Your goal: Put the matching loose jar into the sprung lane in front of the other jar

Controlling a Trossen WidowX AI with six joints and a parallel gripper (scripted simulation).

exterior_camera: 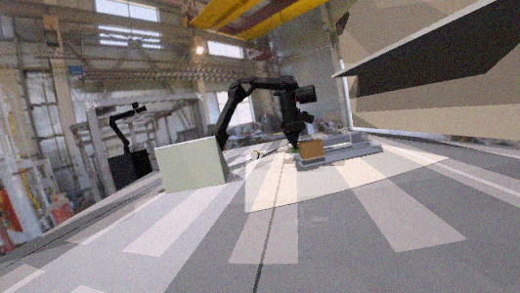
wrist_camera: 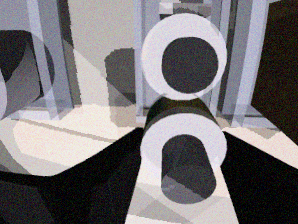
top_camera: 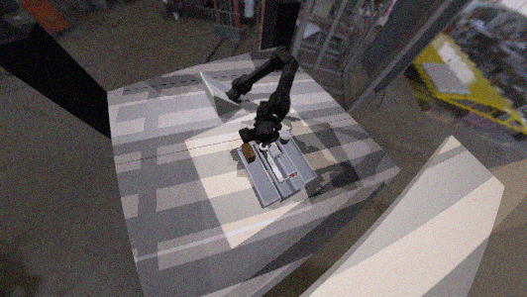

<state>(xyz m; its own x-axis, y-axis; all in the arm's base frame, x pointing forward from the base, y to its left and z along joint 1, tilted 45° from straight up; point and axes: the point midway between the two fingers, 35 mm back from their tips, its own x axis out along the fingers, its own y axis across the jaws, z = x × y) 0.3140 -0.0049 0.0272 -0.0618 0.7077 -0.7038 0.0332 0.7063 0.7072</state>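
Right now my gripper tip is 40 mm short of the orange box, 80 mm to the left of it and 10 mm above it. The rest, counted from my gripper tip: grey cylinder 40 mm ahead, 130 mm to the left, 20 mm below; then sprung lane 170 mm ahead, 20 mm to the left, 30 mm below.
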